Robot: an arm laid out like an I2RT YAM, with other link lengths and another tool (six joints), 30 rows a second.
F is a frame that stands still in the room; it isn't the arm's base.
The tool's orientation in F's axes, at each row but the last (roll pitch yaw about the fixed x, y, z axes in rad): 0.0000 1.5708 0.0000; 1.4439 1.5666 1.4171; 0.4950 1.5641 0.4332; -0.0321 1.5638 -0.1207; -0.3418 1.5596 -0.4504; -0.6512 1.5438 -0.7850; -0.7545 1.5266 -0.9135; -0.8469 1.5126 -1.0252; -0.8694 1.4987 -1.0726
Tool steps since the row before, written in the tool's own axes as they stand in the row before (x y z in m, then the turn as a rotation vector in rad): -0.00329 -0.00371 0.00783 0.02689 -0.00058 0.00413; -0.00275 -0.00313 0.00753 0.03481 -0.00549 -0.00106; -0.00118 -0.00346 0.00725 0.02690 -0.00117 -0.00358; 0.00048 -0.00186 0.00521 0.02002 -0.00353 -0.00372; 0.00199 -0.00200 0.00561 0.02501 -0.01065 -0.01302; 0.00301 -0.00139 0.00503 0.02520 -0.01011 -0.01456; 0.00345 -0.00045 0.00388 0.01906 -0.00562 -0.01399; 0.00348 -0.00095 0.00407 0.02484 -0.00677 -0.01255; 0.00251 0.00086 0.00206 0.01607 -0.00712 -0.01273
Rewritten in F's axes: 0.00783 -0.00371 0.00329 0.00413 -0.00058 -0.02689; 0.00744 -0.00334 0.00274 -0.00118 -0.00532 -0.03483; 0.00702 -0.00390 0.00121 -0.00348 -0.00087 -0.02692; 0.00503 -0.00231 -0.00044 -0.00388 -0.00320 -0.02004; 0.00538 -0.00261 -0.00192 -0.01385 -0.00930 -0.02511; 0.00486 -0.00210 -0.00288 -0.01530 -0.00856 -0.02534; 0.00385 -0.00118 -0.00331 -0.01419 -0.00401 -0.01932; 0.00394 -0.00182 -0.00328 -0.01280 -0.00568 -0.02499; 0.00228 0.00027 -0.00246 -0.01335 -0.00543 -0.01623
